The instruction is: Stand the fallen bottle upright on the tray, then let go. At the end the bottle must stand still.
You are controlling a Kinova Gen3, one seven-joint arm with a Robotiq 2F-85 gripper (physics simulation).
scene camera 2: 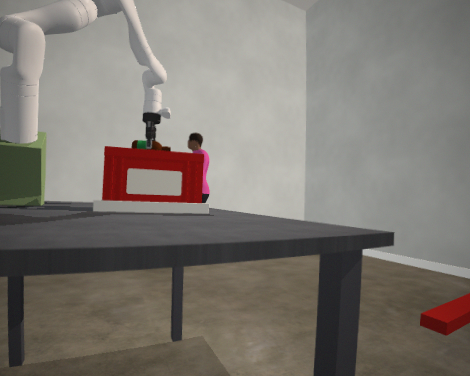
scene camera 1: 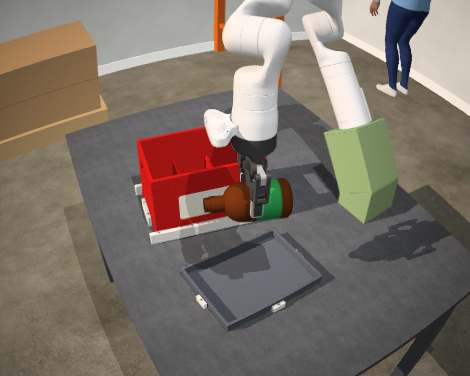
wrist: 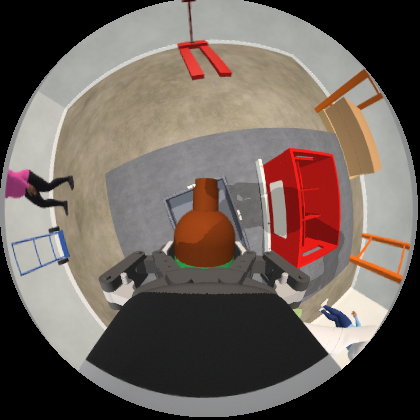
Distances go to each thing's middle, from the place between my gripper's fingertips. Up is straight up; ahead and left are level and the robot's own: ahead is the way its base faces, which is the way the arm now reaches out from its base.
Right now the brown bottle (scene camera 1: 235, 202) is right at my hand. From my hand the other things lie so: red crate (scene camera 1: 178, 170): 290 mm to the right, 150 mm below, 70 mm behind; then grey tray (wrist: 226, 205): 220 mm below, 20 mm behind.
